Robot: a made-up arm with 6 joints. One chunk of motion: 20 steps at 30 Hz.
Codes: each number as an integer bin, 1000 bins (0 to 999) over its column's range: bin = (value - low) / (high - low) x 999, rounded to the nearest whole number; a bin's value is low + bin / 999 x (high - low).
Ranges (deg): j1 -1.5..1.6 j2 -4.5..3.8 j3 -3.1..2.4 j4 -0.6..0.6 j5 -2..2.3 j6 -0.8..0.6
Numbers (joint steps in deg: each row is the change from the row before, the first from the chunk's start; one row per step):
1: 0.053 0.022 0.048 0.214 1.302 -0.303
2: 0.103 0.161 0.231 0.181 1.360 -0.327
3: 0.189 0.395 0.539 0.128 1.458 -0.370
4: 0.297 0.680 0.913 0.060 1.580 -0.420
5: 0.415 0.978 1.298 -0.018 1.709 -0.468
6: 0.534 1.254 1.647 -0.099 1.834 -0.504
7: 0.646 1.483 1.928 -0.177 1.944 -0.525
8: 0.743 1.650 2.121 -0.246 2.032 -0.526
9: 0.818 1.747 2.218 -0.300 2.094 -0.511
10: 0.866 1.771 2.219 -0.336 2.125 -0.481
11: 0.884 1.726 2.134 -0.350 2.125 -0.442
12: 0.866 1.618 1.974 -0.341 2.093 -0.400
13: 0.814 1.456 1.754 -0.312 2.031 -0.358
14: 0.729 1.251 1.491 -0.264 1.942 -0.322
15: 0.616 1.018 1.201 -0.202 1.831 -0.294
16: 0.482 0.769 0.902 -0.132 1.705 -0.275
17: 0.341 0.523 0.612 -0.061 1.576 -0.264
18: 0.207 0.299 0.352 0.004 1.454 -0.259
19: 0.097 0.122 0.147 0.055 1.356 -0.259
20: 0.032 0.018 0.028 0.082 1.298 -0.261
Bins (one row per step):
1: 500 544 572 678 767 355
2: 517 561 605 650 781 338
3: 544 589 661 606 803 307
4: 579 623 729 549 832 271
5: 617 659 799 485 862 237
6: 655 693 862 417 891 211
7: 692 720 913 352 916 196
8: 723 740 948 295 937 196
9: 747 752 966 250 951 206
10: 762 755 966 220 958 228
11: 768 749 951 208 958 255
12: 762 736 922 216 951 285
13: 746 717 882 240 937 315
14: 718 692 834 280 916 341
15: 682 664 781 331 890 361
16: 639 634 727 390 861 375
17: 593 605 674 449 831 382
18: 550 578 627 503 802 386
19: 515 556 590 545 780 386
20: 494 544 568 568 766 385

